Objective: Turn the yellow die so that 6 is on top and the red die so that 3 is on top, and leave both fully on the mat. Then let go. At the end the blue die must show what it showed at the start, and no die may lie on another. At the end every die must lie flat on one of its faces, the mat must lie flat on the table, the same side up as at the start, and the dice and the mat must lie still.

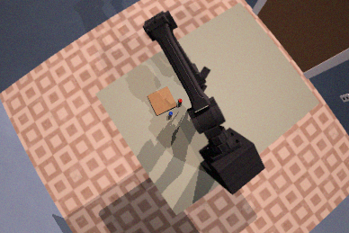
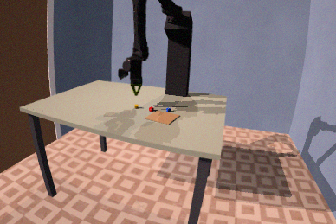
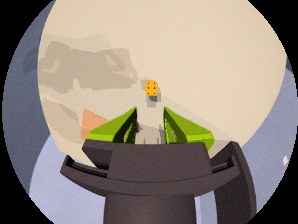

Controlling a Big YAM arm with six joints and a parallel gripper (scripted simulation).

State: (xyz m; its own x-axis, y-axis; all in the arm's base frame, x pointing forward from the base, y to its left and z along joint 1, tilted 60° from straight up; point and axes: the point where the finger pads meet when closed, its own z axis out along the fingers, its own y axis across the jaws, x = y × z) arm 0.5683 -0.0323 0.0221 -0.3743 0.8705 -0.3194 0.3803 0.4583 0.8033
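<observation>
Now: the yellow die 80 mm below my hand. Round my hand: red die: 90 mm to the left, 80 mm below, 30 mm behind; blue die: 170 mm to the left, 100 mm behind, 80 mm below; orange mat: 200 mm to the left, 90 mm below.
</observation>
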